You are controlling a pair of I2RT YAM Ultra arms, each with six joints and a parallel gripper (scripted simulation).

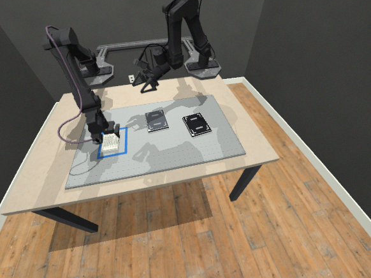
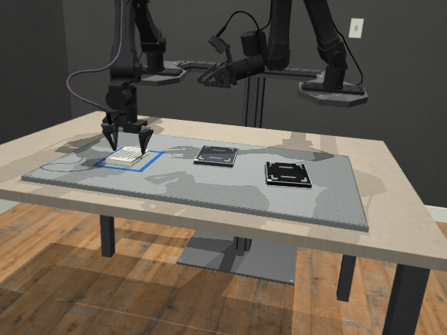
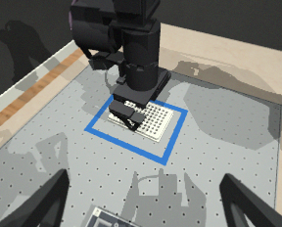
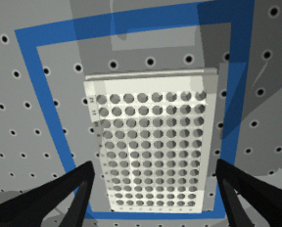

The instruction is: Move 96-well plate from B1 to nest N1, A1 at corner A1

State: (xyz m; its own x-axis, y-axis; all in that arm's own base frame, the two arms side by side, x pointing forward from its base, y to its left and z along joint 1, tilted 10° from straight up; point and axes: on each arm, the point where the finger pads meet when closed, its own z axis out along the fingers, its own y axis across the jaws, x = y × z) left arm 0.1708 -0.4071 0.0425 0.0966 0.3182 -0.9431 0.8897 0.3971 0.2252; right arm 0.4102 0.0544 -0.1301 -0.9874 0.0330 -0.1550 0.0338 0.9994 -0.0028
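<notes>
The white 96-well plate is 20 mm below my right hand. The rest, counted from my right hand: black plate nest: 70 mm behind, 480 mm to the left, 20 mm below.
</notes>
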